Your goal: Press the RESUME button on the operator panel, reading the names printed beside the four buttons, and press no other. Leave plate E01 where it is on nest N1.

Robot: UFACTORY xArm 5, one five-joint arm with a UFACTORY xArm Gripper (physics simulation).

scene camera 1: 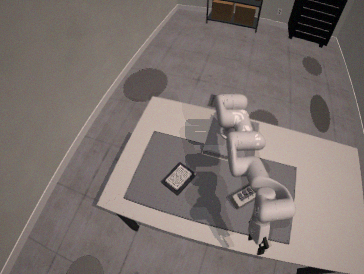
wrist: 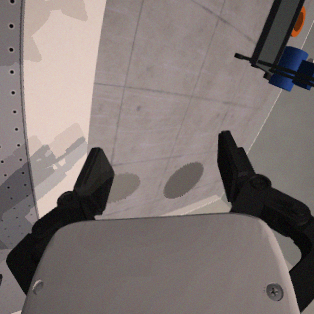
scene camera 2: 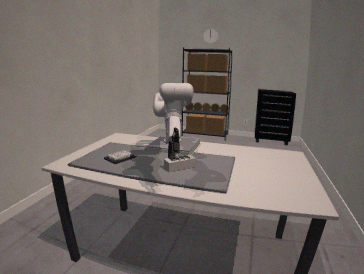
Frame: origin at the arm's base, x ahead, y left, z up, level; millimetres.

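Where they show: gripper, fingertip midpoint: [scene camera 1: 255, 246] [wrist: 160, 153] [scene camera 2: 173, 155].
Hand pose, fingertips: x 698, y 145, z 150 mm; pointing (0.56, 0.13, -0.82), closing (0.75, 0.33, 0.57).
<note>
Things, the pixels of their top centre, and the offset from my fingertips. "*": a spot on its surface instead. Level surfaces: height alone.
- operator panel, middle of its top: [scene camera 1: 248, 193] [scene camera 2: 180, 157] dx -296, dy -21, dz -121 mm
- Plate E01, middle of its top: [scene camera 1: 178, 176] [scene camera 2: 119, 154] dx -353, dy -405, dz -151 mm
- dark nest N1, surface spot: [scene camera 1: 176, 191] [scene camera 2: 114, 161] * dx -270, dy -402, dz -164 mm
- perforated grey mat, its level: dz -177 mm
- pale table, its level: dz -190 mm
The operator panel [scene camera 1: 242, 199] [scene camera 2: 180, 164] is a pale box on the grey mat, partly hidden by the arm in the first scene view; its button names are too small to read. Plate E01 [scene camera 1: 179, 176] [scene camera 2: 120, 155] is a light plate lying flat on the dark nest N1 [scene camera 1: 176, 191] [scene camera 2: 113, 160], left of the panel. My gripper [scene camera 1: 263, 245] [scene camera 2: 174, 142] [wrist: 160, 153] is open and empty. It is raised in the air near the table's front edge, apart from the panel. The panel does not show in the wrist view.
The perforated grey mat [scene camera 1: 145, 165] [scene camera 2: 90, 161] [wrist: 11, 100] lies on the pale table [scene camera 1: 330, 200] [scene camera 2: 280, 175] [wrist: 60, 90]. A flat grey slab [scene camera 1: 212, 145] lies at the arm's base. A shelf unit [scene camera 2: 230, 95] and a black drawer cabinet [scene camera 1: 316, 22] [scene camera 2: 275, 116] stand behind the table.
</note>
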